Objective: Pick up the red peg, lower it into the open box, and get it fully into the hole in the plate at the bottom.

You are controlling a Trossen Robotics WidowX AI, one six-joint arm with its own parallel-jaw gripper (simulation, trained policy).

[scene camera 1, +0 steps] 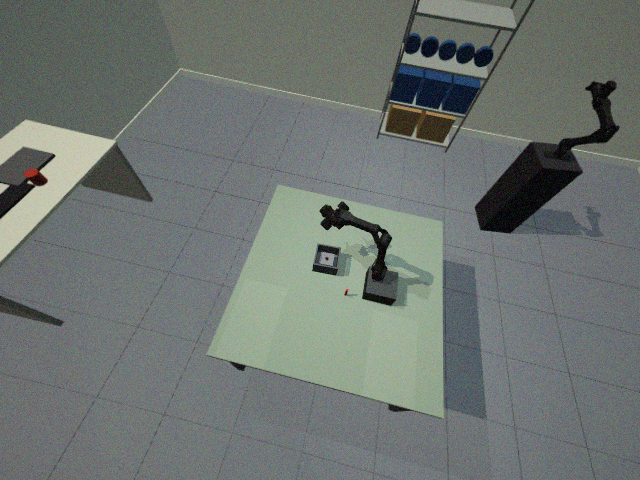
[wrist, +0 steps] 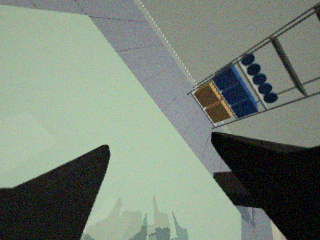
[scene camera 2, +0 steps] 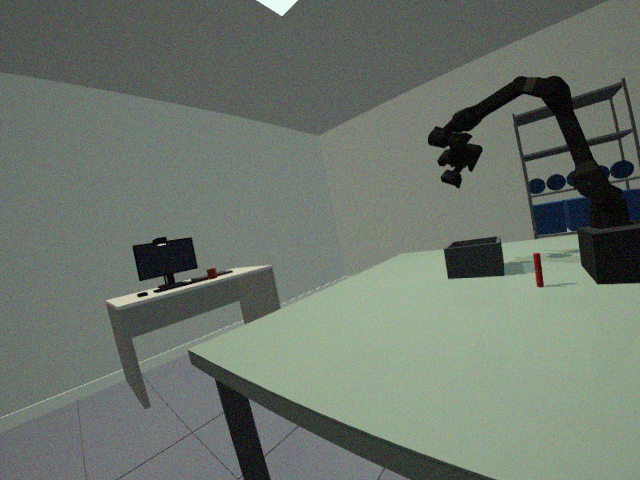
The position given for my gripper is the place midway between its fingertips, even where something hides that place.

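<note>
My gripper (scene camera 2: 464, 179) visible. Same gripper (wrist: 162, 143) visible too.
</note>
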